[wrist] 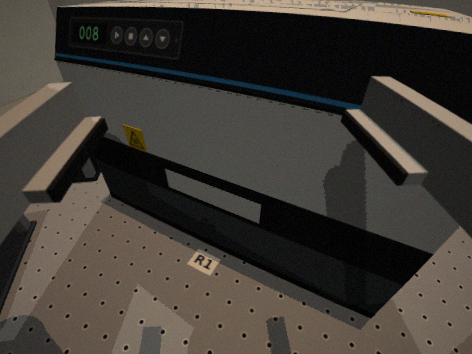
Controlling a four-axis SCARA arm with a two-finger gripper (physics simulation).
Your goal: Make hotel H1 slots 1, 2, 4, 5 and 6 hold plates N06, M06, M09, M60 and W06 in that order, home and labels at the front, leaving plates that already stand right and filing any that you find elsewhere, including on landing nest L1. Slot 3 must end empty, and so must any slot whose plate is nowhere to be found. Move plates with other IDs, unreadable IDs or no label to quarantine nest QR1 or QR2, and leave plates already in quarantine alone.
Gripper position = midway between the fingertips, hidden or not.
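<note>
My gripper [227, 100], visible. Instrument [306, 157], same.
</note>
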